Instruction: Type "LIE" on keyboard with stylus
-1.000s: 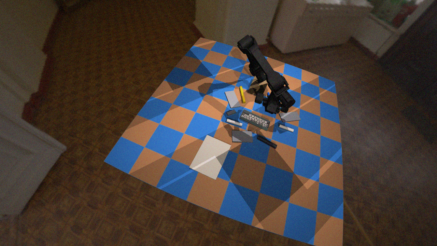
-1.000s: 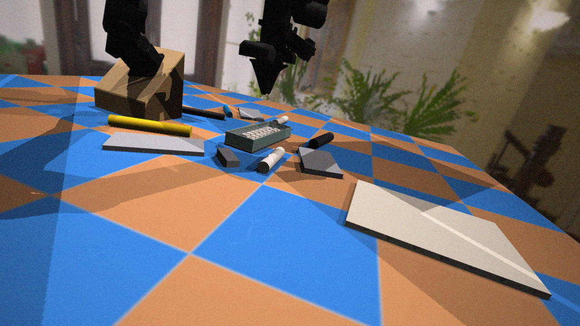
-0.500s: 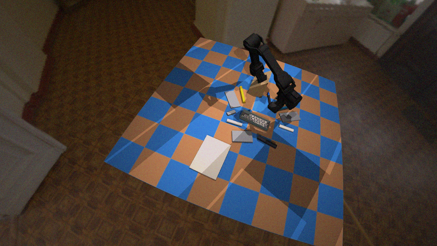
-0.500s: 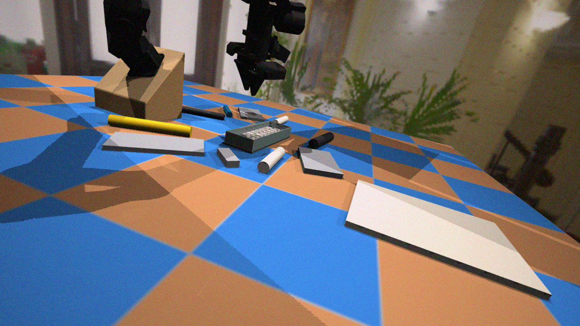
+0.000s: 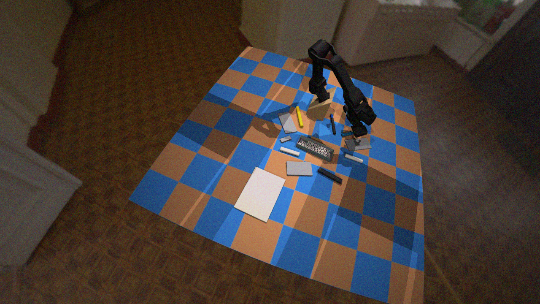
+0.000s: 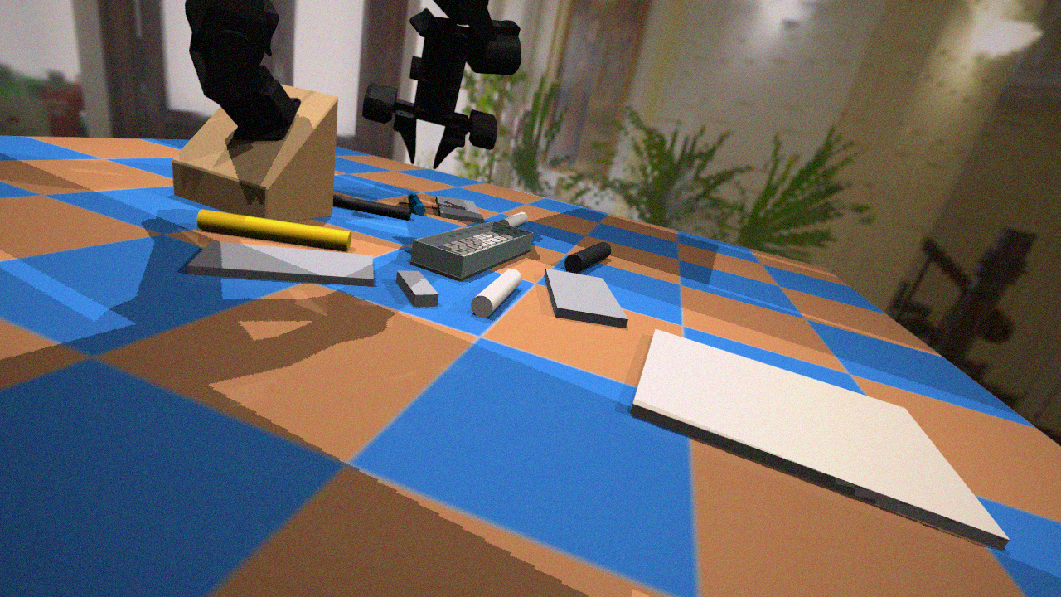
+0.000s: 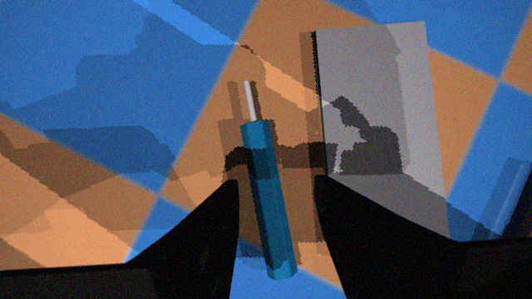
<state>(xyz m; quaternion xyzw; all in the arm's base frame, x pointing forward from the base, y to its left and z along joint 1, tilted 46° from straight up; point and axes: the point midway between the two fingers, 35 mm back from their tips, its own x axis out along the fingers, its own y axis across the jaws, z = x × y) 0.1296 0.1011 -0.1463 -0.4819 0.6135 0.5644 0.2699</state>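
The stylus lies 2 cm behind my gripper tip, 2 cm to the left of it and 6 cm below it. The rest, counted from my gripper tip: black pen: 7 cm behind, 11 cm to the right, 6 cm below; then L key: 18 cm ahead, 17 cm to the right, 5 cm below; then grey slab: 5 cm ahead, 5 cm to the left, 6 cm below.
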